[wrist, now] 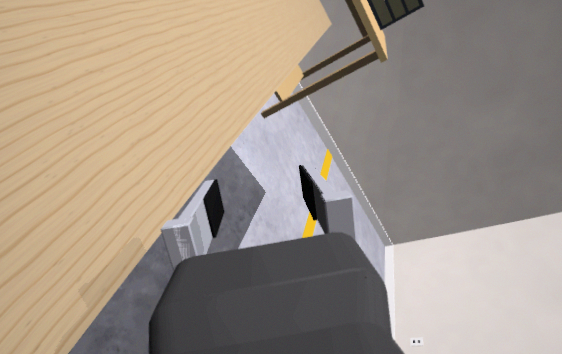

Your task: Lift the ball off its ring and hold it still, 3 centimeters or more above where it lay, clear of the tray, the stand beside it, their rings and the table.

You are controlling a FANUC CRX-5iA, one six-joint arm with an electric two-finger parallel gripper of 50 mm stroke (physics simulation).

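Places are measured from the arm's base along level axes (x back, y left, z down), in metres.
Where they show: gripper, fingertip midpoint: [261, 189].
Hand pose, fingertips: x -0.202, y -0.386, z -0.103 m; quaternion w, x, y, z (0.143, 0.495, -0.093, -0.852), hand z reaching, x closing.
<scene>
After its pixels a point has its place.
My gripper [261, 189] @[z -0.103, x -0.202, y -0.386 m] is open, with its two black-padded fingers wide apart and floor showing between them. It is at the edge of the wooden table top [125, 100] @[z 0.056, x -0.278, y -0.264 m], which fills the upper left of the wrist view. The ball, its ring, the tray and the stand beside it do not show in this view.
A wooden frame-like piece of furniture [381, 46] stands beyond the table, near a grey wall [450, 125]. Yellow stripes [326, 165] mark the grey floor [280, 135]. A pale wall [480, 280] with a small socket [416, 341] is at the lower right.
</scene>
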